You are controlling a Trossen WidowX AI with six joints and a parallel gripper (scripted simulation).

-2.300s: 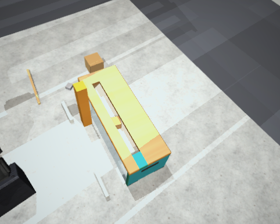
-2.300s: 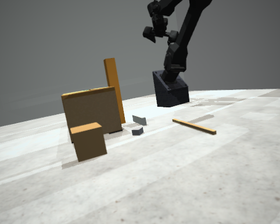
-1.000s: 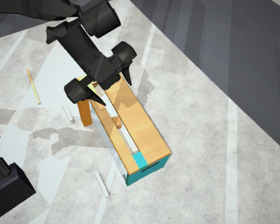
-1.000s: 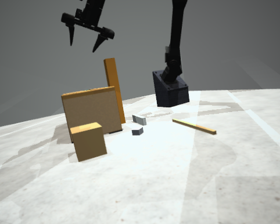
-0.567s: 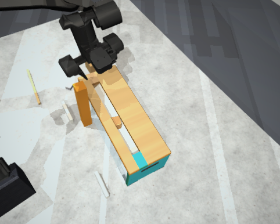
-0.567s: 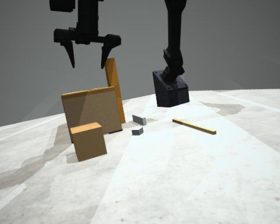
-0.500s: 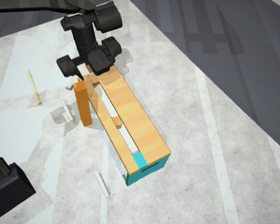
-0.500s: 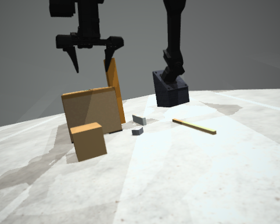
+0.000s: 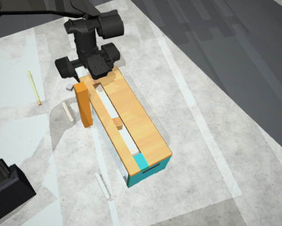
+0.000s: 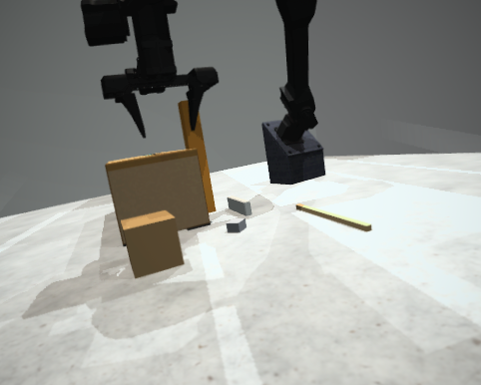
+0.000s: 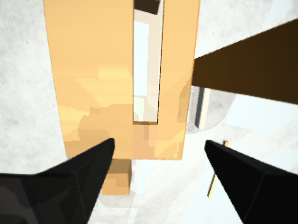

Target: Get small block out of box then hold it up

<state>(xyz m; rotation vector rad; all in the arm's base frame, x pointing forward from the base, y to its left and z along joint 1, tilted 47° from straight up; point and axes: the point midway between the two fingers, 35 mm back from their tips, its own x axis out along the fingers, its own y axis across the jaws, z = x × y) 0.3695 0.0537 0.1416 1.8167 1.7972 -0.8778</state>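
The orange block lies 16 cm to the right of my gripper tip, 7 cm below it and 1 cm behind it. Round my gripper tip: thin yellow stick (19 cm to the left, 16 cm below, 15 cm behind); then grey block (15 cm below, 12 cm to the left, 4 cm behind).
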